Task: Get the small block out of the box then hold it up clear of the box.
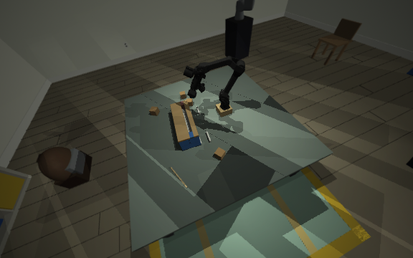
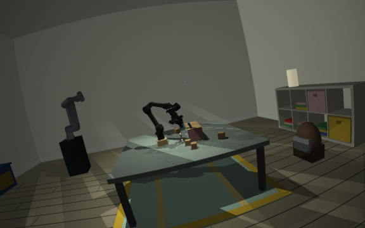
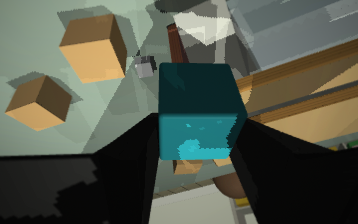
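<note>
My gripper tip is now 1 cm past the teal block and 1 cm to the right of it. Round my gripper tip: tan box: 11 cm ahead, 15 cm to the left, 11 cm below; then thin stick: 36 cm ahead, 47 cm to the left, 16 cm below.
</note>
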